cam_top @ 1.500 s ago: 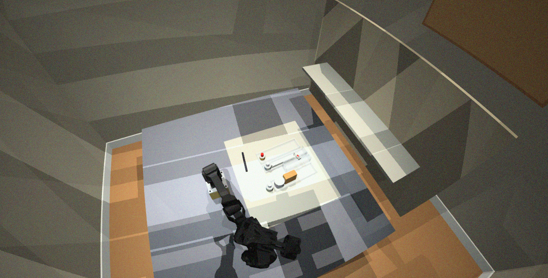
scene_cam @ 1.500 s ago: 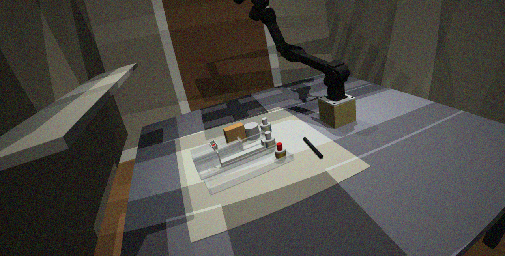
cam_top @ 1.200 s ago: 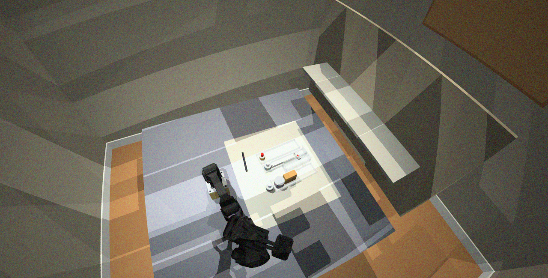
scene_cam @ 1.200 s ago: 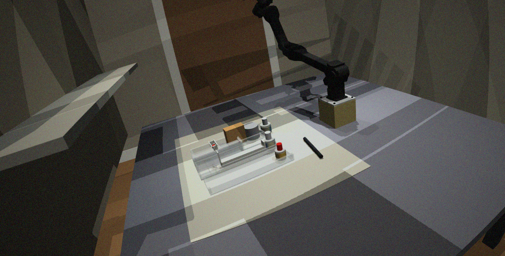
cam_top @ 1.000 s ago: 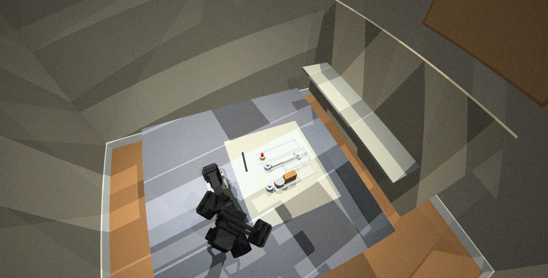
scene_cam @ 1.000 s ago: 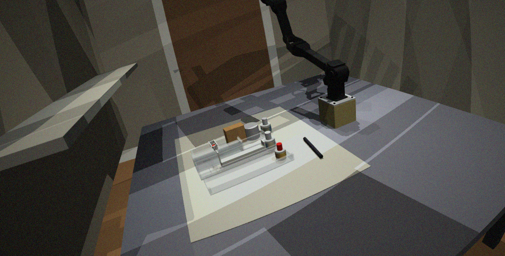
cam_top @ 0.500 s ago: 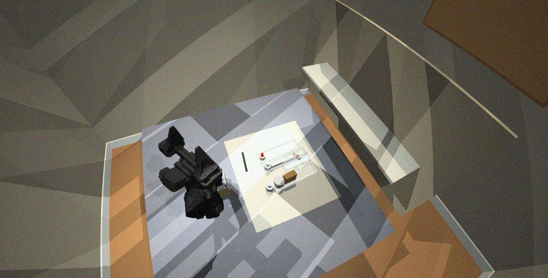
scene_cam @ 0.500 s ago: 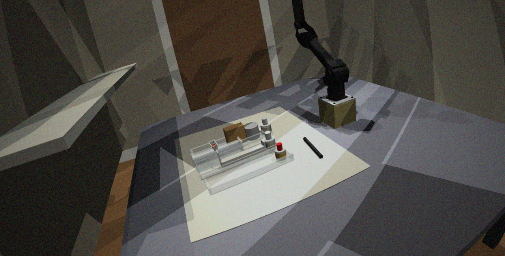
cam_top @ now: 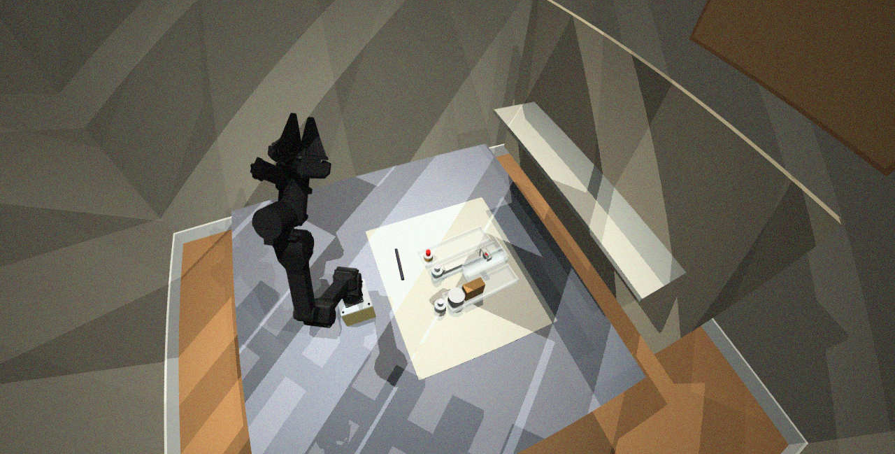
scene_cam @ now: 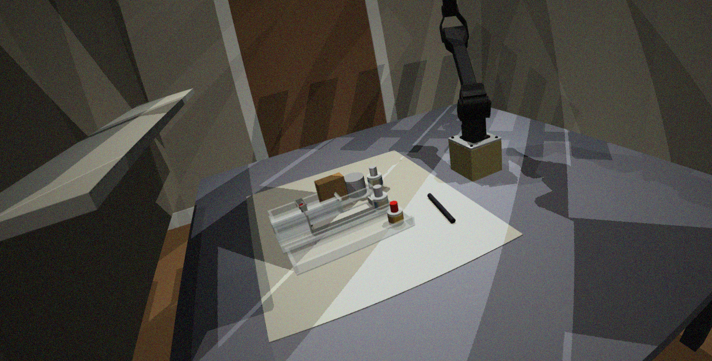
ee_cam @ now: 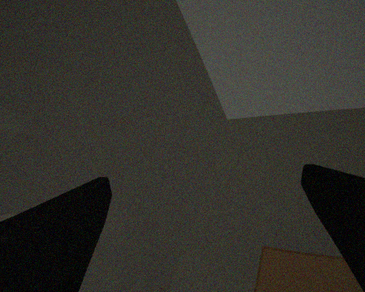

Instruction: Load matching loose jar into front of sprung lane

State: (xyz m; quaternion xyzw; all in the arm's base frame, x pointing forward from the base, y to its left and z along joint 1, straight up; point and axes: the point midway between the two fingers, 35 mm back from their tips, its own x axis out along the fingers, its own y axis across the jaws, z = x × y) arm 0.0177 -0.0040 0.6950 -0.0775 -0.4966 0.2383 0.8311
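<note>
My gripper tip is now 790 mm above the wide grey cylinder, 310 mm short of it and 130 mm to the left of it. Also, from my gripper tip: brown box 780 mm below, 380 mm ahead, 130 mm to the right; black rod 810 mm below, 180 mm ahead, 100 mm to the left; pusher plate 770 mm below, 410 mm ahead, 30 mm to the right.
</note>
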